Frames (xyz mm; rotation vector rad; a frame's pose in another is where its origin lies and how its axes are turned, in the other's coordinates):
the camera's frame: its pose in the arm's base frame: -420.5 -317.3 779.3 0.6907 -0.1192 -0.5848
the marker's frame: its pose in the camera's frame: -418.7 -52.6 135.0 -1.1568 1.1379 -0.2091
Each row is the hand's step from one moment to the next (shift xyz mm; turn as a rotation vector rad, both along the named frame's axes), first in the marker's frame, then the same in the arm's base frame.
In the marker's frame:
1: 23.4 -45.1 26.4 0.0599 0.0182 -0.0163
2: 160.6 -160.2 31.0 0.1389 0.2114 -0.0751
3: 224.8 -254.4 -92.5 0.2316 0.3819 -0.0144
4: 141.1 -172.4 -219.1 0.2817 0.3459 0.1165
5: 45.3 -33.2 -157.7 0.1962 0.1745 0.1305
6: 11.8 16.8 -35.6 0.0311 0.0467 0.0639
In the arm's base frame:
1: 26.2 -50.9 -0.4 0.0019 -0.0014 -0.0646
2: 53.1 -203.8 -89.8 -0.0120 0.1579 -0.2110
3: -59.5 -310.3 -154.9 0.0896 0.2883 -0.3295
4: -193.2 -202.6 -138.7 0.2240 0.2348 -0.3275
5: -143.3 -41.8 -75.8 0.1958 0.0993 -0.1943
6: -29.2 13.1 -25.8 0.0747 0.0326 -0.0243

